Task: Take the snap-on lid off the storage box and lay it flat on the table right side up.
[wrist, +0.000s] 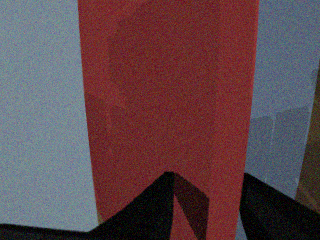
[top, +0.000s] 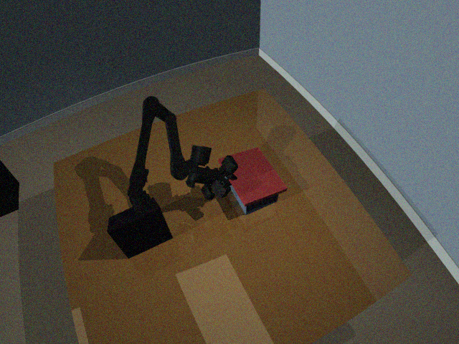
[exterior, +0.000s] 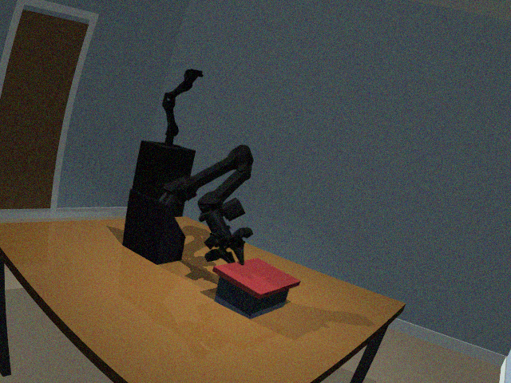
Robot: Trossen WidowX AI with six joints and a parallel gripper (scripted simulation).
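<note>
The red lid lies 80 mm ahead of my gripper tip. Also, from my gripper tip: blue-grey storage box 70 mm ahead, 60 mm below.
</note>
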